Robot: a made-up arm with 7 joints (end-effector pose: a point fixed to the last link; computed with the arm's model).
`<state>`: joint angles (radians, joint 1 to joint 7).
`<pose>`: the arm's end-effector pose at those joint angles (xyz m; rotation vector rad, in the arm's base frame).
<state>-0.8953 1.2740 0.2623 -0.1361 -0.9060 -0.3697 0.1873</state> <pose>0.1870 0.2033 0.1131 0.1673 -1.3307 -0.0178</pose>
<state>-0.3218 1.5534 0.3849 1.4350 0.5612 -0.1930 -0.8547</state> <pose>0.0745 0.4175 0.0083 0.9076 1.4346 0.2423</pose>
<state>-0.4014 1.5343 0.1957 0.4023 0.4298 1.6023 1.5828</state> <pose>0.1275 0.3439 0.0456 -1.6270 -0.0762 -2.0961</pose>
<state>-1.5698 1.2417 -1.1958 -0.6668 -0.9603 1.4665 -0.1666</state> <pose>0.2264 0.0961 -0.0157 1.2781 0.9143 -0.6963</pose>
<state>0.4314 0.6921 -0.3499 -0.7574 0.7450 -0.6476 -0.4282</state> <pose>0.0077 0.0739 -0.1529 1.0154 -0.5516 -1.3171</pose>
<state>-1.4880 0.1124 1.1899 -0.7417 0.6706 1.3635 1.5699</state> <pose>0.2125 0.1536 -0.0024 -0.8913 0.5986 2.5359</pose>
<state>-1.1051 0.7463 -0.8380 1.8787 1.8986 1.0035 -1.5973</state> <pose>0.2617 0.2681 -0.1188 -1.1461 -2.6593 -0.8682</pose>
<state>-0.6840 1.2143 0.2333 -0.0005 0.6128 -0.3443 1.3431</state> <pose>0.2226 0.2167 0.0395 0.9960 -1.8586 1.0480</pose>
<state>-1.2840 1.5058 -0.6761 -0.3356 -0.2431 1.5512 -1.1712</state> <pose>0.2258 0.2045 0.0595 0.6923 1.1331 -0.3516</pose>
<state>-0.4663 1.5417 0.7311 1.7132 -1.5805 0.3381 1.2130</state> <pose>0.0583 0.4139 -0.0279 -1.3161 0.3942 2.3295</pose>
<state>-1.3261 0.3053 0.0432 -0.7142 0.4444 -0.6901 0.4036</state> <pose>0.1613 0.0150 0.0608 0.0573 -2.5590 0.1505</pose>
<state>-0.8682 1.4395 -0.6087 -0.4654 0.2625 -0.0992 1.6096</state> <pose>0.2114 0.1306 -0.0086 0.5916 -1.6898 0.5319</pose>
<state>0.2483 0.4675 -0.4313 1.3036 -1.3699 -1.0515 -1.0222</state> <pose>-0.0974 0.2244 -0.2974 -0.0862 0.5639 -0.0474</pose>
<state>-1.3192 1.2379 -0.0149 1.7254 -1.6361 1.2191 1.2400</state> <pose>0.2320 0.3084 -0.0428 -0.9202 1.4424 1.2239</pose>
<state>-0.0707 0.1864 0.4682 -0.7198 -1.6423 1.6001 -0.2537</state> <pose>0.0915 0.0776 -0.1641 -0.8082 0.6495 -1.2524</pose>
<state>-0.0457 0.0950 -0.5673 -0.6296 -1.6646 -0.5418 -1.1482</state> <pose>0.1128 0.0003 -0.1671 -1.5869 -1.2573 -1.0303</pose>
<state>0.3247 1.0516 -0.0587 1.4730 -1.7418 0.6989 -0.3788</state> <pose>-0.1163 0.3490 -0.1790 -0.8836 1.0263 1.3288</pose>
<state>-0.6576 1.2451 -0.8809 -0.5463 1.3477 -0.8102 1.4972</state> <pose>0.1474 0.1099 -0.1301 0.4130 -1.9749 -0.8952</pose>
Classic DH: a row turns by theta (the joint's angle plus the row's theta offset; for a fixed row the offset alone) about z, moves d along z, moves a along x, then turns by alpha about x. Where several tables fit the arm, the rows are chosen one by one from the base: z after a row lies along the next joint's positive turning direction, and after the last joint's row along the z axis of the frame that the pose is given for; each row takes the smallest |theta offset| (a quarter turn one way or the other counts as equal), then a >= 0, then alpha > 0; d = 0 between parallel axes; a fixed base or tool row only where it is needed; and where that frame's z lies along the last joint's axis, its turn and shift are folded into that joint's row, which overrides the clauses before.
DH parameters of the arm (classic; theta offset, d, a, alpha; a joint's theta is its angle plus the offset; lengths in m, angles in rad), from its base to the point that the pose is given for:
base (fixed): -0.071 0 0 -1.3004
joint 1: -1.3111 0.0385 -0.0141 -1.5708
joint 2: 1.2915 0 -0.0075 1.5708
joint 3: 1.5708 -0.2173 0.0183 -1.5708
joint 4: 1.5708 0.0017 0.0093 1.5708
joint 5: 0 0.1152 0 -1.5708
joint 6: -1.5708 0 0.051 1.5708
joint 7: 0 0 0 0

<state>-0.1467 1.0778 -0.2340 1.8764 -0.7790 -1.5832 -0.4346</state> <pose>0.0185 0.3541 -0.1283 1.1746 0.2702 0.1523</pose>
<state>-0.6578 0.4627 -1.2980 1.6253 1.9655 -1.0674 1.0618</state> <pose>0.1153 0.1966 -0.3061 1.2371 -0.0546 -2.1874</pose>
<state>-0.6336 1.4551 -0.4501 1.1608 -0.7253 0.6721 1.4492</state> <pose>0.1302 0.3915 -0.0557 1.3663 0.6642 2.2899</pose>
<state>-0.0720 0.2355 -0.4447 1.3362 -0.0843 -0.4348 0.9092</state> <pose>-0.0026 0.1082 -0.3742 0.8100 0.8488 0.5086</pose>
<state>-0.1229 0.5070 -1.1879 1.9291 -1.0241 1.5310 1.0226</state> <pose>-0.0853 0.2336 -0.2479 -1.4170 -1.9445 -0.7352</pose>
